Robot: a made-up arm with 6 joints.
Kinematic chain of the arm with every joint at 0, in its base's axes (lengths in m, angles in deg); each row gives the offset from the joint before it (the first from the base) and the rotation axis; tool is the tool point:
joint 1: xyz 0 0 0.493 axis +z
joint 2: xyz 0 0 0 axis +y
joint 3: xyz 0 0 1.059 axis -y
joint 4: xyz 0 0 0 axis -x
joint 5: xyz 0.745 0 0 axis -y
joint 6: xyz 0 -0.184 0 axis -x
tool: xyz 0 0 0
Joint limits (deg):
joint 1: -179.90..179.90
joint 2: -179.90..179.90
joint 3: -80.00..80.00
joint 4: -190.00..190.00
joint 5: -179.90..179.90
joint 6: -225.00..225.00
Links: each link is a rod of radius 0.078 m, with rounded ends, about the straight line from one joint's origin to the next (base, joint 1, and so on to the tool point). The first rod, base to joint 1, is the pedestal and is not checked.
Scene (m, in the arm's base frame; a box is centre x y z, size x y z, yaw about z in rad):
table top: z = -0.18
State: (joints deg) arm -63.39 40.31 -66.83 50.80 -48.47 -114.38
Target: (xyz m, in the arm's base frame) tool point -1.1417 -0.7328 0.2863
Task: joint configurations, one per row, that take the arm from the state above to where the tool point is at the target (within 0.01 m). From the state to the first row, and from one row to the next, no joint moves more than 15 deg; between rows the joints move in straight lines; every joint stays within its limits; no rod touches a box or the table.
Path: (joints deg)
1: -76.58 44.46 -56.50 50.99 -48.47 -114.38
2: -89.76 48.61 -46.17 51.19 -48.47 -114.38
3: -102.95 52.76 -35.83 51.38 -48.47 -114.38
4: -116.14 56.91 -25.50 51.58 -48.47 -114.38
5: -129.32 61.06 -15.17 51.77 -48.47 -114.38
6: -142.51 65.21 -4.84 51.96 -48.47 -114.38

